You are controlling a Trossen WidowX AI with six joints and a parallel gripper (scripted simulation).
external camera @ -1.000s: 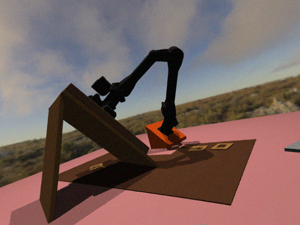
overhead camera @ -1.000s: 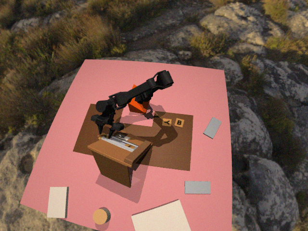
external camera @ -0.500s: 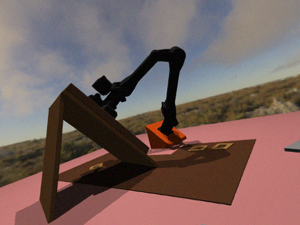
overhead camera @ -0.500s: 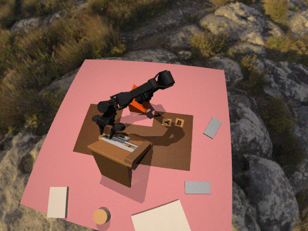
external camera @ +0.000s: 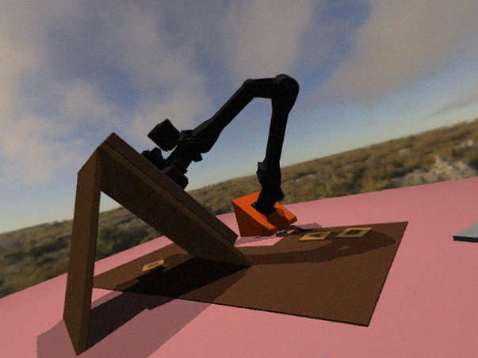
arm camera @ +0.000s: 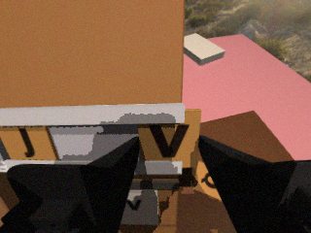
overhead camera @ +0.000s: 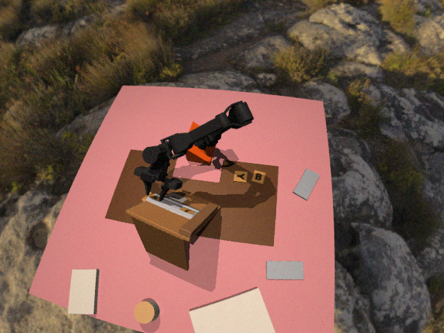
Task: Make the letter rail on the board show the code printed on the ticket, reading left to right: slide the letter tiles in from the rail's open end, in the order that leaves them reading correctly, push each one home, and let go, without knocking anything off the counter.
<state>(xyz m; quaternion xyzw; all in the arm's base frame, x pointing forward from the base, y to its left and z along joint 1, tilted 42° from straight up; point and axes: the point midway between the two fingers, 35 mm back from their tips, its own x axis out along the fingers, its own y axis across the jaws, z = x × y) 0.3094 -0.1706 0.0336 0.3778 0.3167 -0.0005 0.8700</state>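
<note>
My gripper tip is 8 cm above the white ticket, 6 cm to the right of it and 4 cm past it. Round my gripper tip: brown mat: 16 cm below, 14 cm behind, 11 cm to the left; white block: 41 cm ahead, 27 cm to the right, 15 cm below.
</note>
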